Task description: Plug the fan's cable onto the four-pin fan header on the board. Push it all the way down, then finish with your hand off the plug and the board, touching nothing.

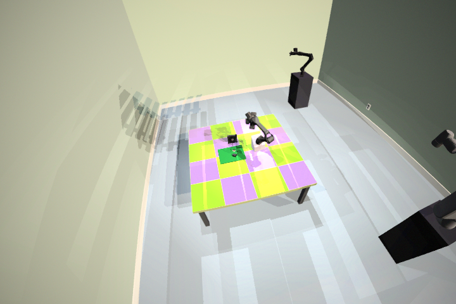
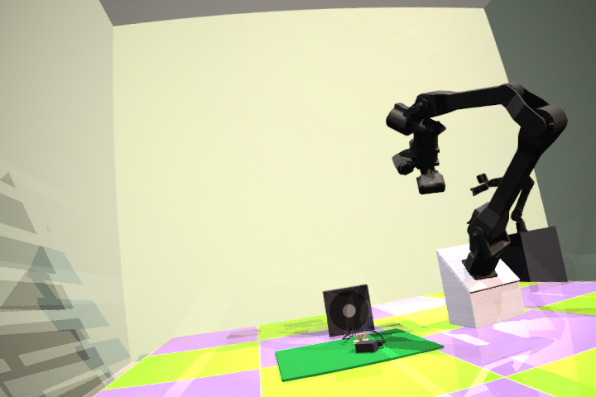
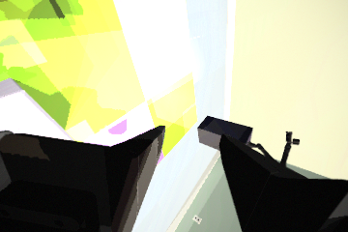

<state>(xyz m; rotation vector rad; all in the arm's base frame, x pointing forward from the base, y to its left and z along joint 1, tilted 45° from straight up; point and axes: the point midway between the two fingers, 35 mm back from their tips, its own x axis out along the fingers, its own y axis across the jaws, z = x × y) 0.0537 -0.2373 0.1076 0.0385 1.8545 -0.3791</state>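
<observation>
My gripper tip is 28 cm short of the black fan plug, 15 cm to the right of it and 33 cm above it. From my gripper tip the other things lie so: fan (25 cm ahead, 8 cm to the right, 29 cm below); then green board (31 cm ahead, 11 cm to the left, 36 cm below); then four-pin header (27 cm ahead, 7 cm to the left, 35 cm below).
</observation>
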